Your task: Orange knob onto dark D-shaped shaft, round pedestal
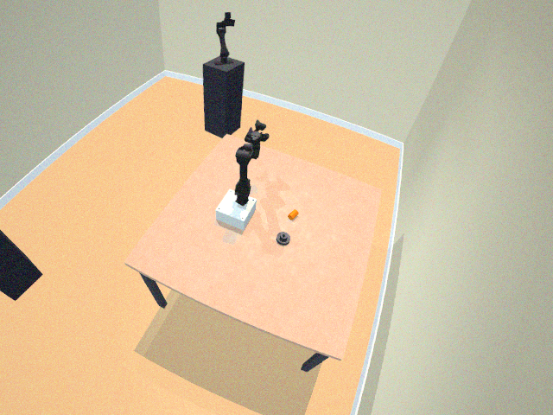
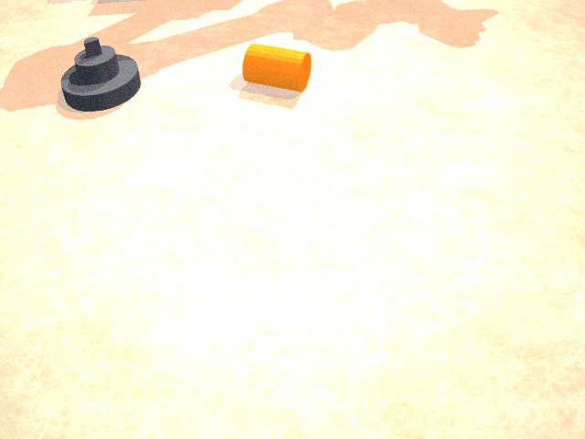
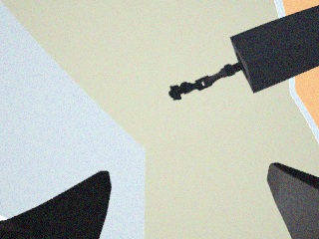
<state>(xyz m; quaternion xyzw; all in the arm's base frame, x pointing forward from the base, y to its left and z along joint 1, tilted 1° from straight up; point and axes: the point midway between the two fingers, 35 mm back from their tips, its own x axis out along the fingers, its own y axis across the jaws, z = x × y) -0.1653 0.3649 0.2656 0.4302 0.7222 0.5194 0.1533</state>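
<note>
Right now the orange knob is 480 mm ahead of my gripper tip, 340 mm below it and 250 mm to the right of it. Round my gripper tip: round pedestal: 510 mm ahead, 430 mm to the right, 330 mm below.
</note>
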